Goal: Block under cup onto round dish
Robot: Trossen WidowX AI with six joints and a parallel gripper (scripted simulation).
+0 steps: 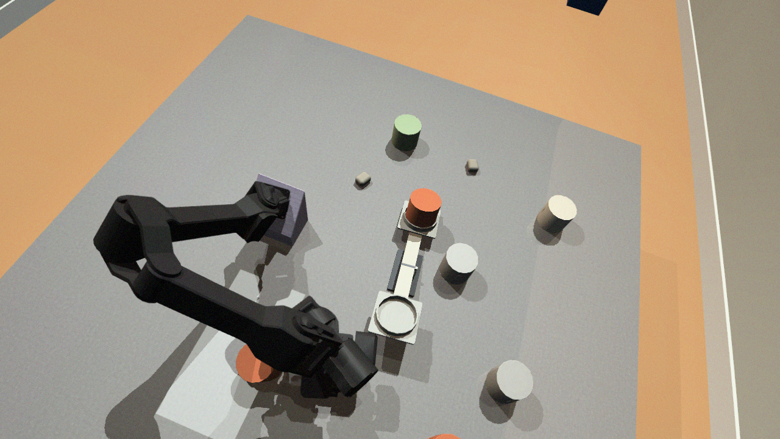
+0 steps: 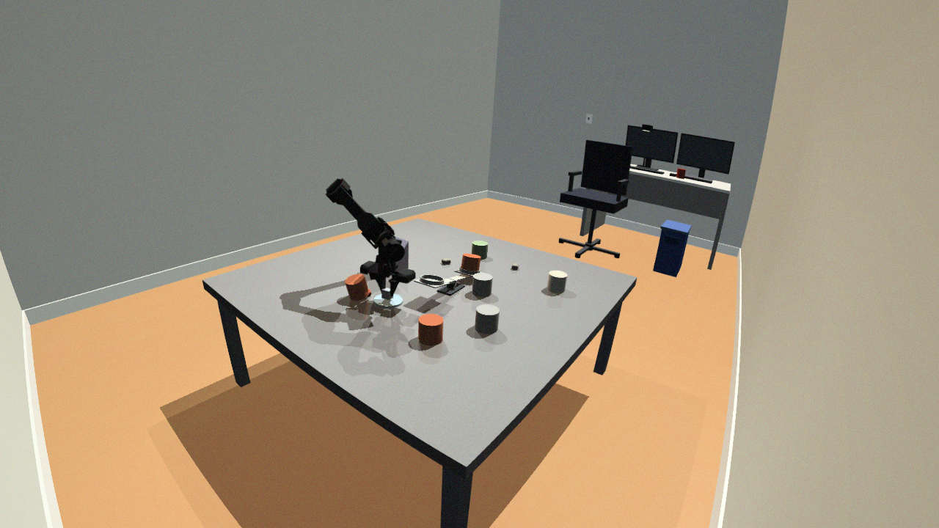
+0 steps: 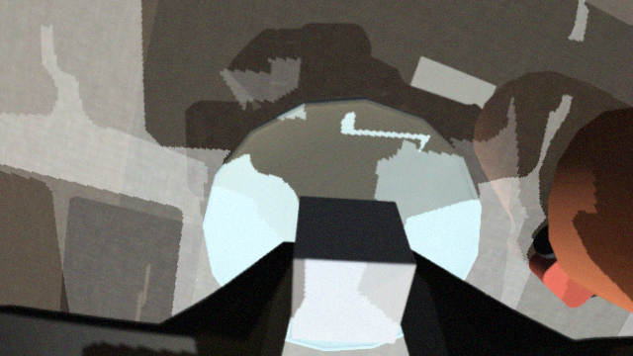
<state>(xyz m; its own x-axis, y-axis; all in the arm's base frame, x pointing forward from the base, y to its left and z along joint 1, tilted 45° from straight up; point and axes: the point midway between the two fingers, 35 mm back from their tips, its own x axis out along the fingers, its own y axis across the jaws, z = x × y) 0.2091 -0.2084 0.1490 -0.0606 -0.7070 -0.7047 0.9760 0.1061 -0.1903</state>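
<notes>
My gripper tip is 2 cm above the pale blue round dish. Round my gripper tip: green cup 61 cm to the left, 1 cm ahead, 1 cm above; then cream cup 49 cm to the left, 40 cm ahead, 1 cm above; then grey-white block right at my gripper tip.
</notes>
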